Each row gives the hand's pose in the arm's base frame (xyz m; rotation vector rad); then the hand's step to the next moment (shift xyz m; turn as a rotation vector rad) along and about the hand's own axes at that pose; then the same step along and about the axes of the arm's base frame.
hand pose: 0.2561 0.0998 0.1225 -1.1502 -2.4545 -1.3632
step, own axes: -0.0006 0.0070 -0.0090 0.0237 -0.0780 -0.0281
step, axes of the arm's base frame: 0.0028 -0.0051 0.0099 -0.0753 -0.0324 -0.0266
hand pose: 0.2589 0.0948 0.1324 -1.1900 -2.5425 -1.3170
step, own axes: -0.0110 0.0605 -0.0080 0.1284 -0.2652 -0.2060
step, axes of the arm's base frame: 0.0445 0.0084 0.0423 -0.3222 -0.1596 -0.0028
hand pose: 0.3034 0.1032 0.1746 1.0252 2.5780 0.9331
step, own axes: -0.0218 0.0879 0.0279 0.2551 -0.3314 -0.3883
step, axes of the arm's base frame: 0.0750 0.0476 0.0330 -0.5255 -0.1981 0.1012
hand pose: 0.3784 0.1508 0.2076 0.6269 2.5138 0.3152
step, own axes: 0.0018 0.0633 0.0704 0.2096 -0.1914 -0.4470
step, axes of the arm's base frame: 0.0602 0.0623 -0.0381 -0.4713 -0.1049 0.2174
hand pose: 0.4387 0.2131 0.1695 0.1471 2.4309 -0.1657
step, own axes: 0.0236 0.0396 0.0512 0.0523 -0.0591 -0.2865
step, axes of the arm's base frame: 0.0205 0.0324 -0.0572 -0.2304 -0.0097 0.1875
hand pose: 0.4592 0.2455 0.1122 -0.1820 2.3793 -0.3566
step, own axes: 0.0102 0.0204 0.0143 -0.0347 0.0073 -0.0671
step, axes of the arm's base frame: 0.0015 0.0142 -0.0228 -0.0201 0.0286 0.0674
